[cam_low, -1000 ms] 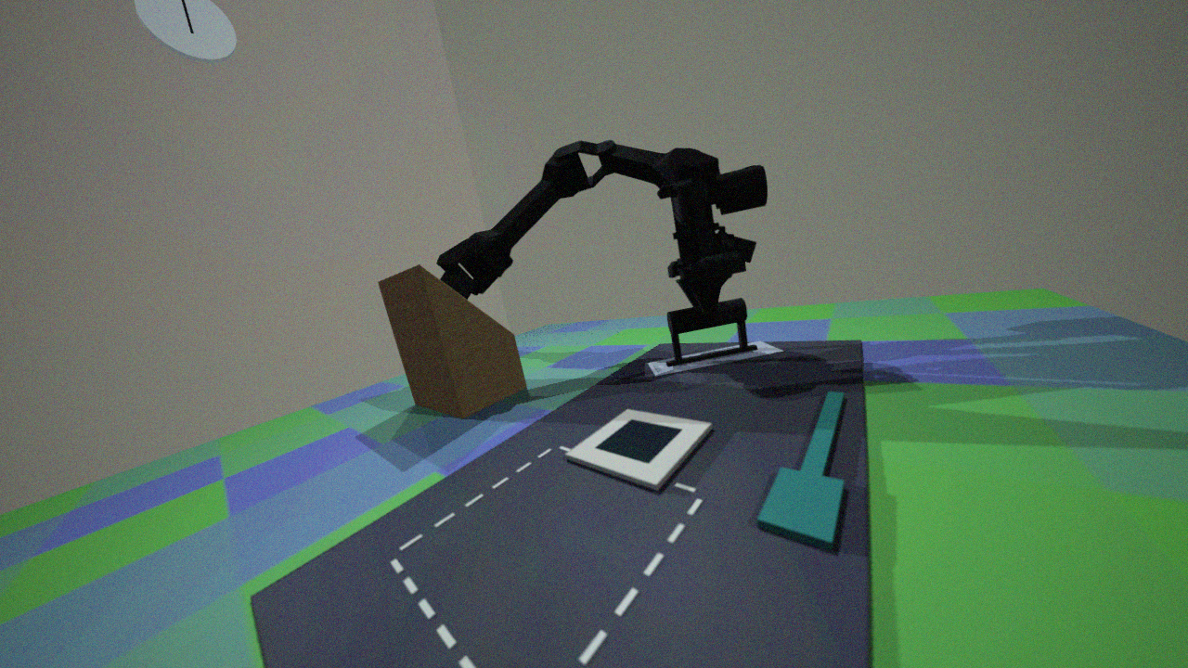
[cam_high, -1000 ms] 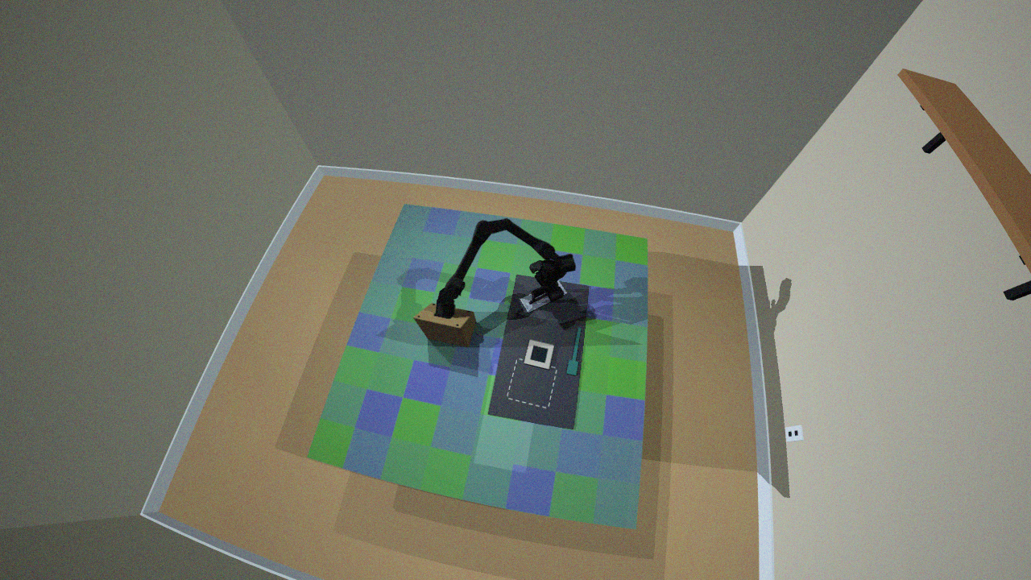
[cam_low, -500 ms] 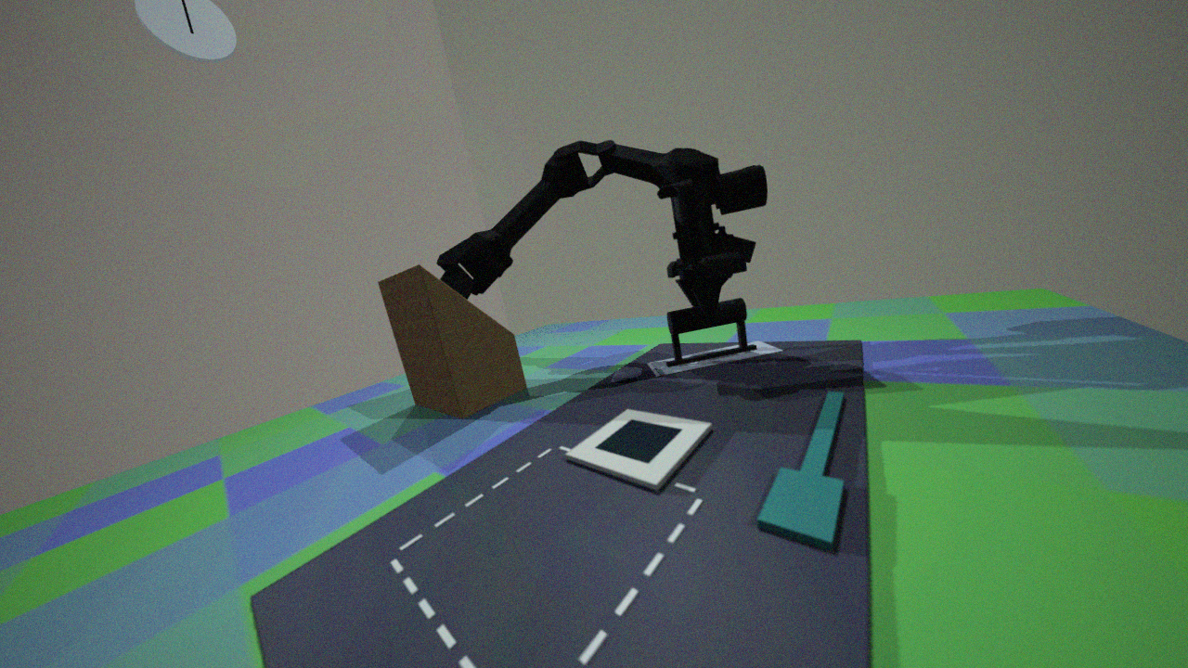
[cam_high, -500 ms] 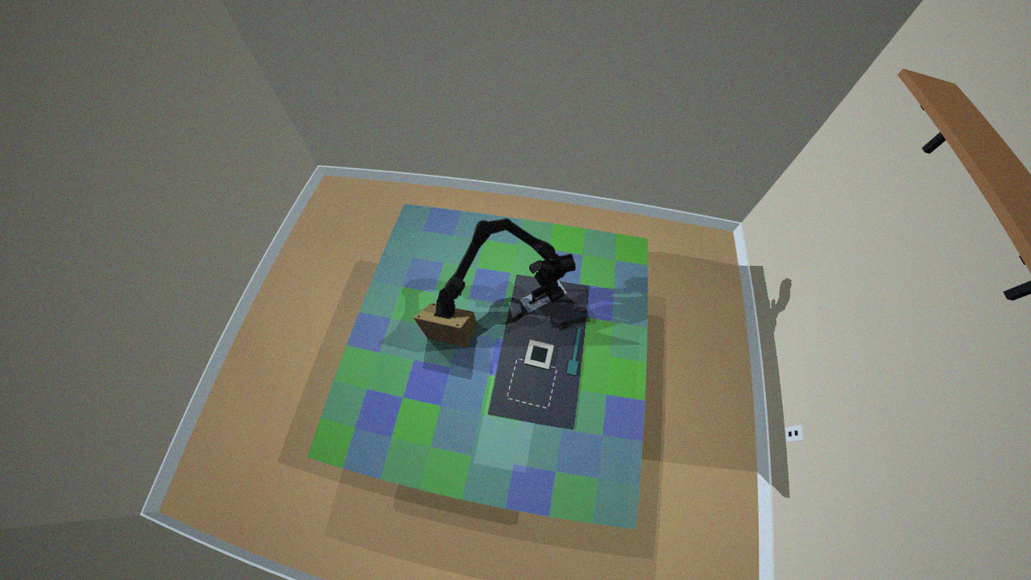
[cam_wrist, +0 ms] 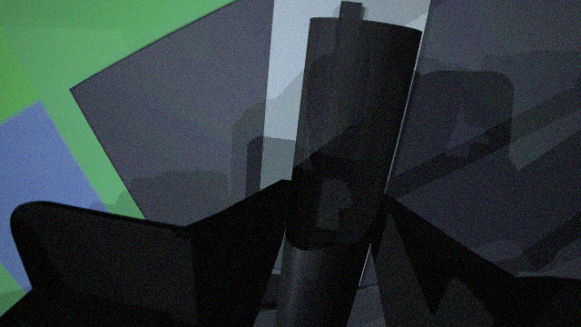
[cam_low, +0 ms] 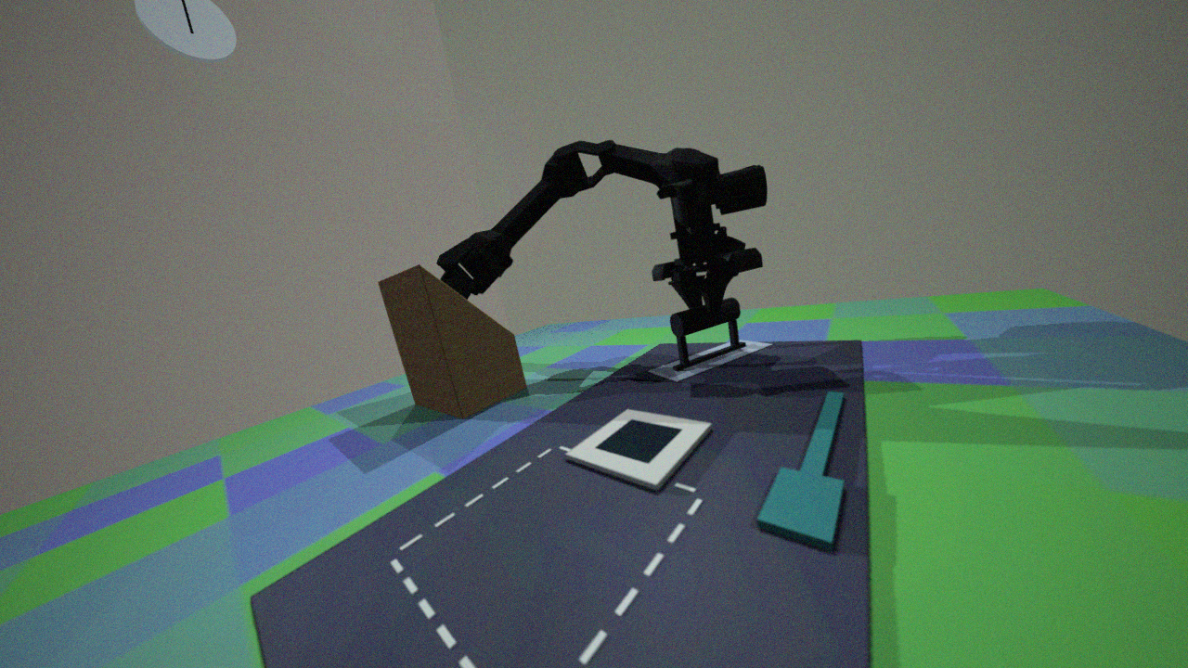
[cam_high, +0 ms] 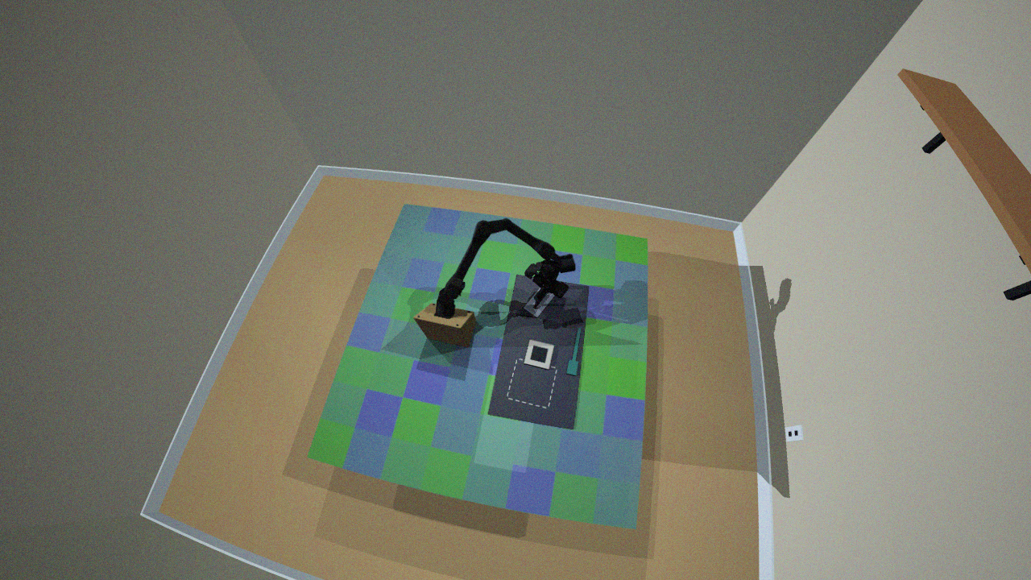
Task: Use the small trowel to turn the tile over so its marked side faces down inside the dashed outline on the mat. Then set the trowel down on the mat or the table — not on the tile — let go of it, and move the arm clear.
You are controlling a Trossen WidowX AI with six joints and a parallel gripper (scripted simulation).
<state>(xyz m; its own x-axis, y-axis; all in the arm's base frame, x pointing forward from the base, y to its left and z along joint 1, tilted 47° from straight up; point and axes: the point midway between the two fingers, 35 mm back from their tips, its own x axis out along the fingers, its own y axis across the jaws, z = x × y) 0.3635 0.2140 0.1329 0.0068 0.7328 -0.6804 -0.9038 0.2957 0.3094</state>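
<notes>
Right now my gripper tip is 40 mm short of the dark mat, 230 mm to the left of it and 80 mm above it. Round my gripper tip: tile: 30 mm ahead, 270 mm to the right, 60 mm below; teal trowel: 180 mm ahead, 250 mm to the right, 60 mm below.
</notes>
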